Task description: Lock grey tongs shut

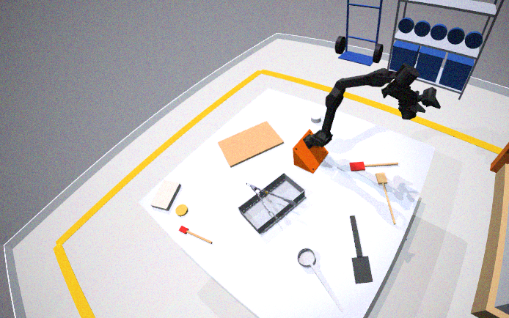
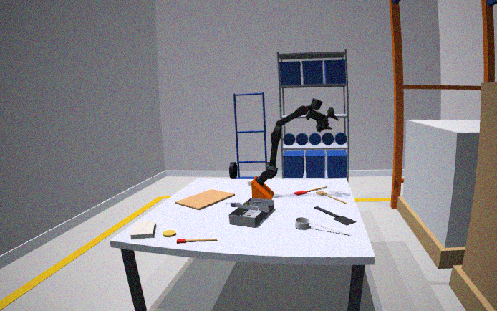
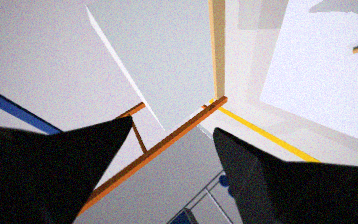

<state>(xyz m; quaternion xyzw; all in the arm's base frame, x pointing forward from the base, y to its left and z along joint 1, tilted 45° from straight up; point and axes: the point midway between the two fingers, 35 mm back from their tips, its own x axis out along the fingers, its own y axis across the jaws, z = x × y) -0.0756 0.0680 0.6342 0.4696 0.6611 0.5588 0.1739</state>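
My gripper tip is 52 cm short of the grey roasting tin, 45 cm to the left of it and 45 cm above it. From my gripper tip the other things lie so: wooden board: 87 cm to the right, 47 cm below, 28 cm ahead; red spatula: 47 cm below, 19 cm to the right, 1 cm ahead; dark turner: 48 cm below, 46 cm ahead, 2 cm to the left.
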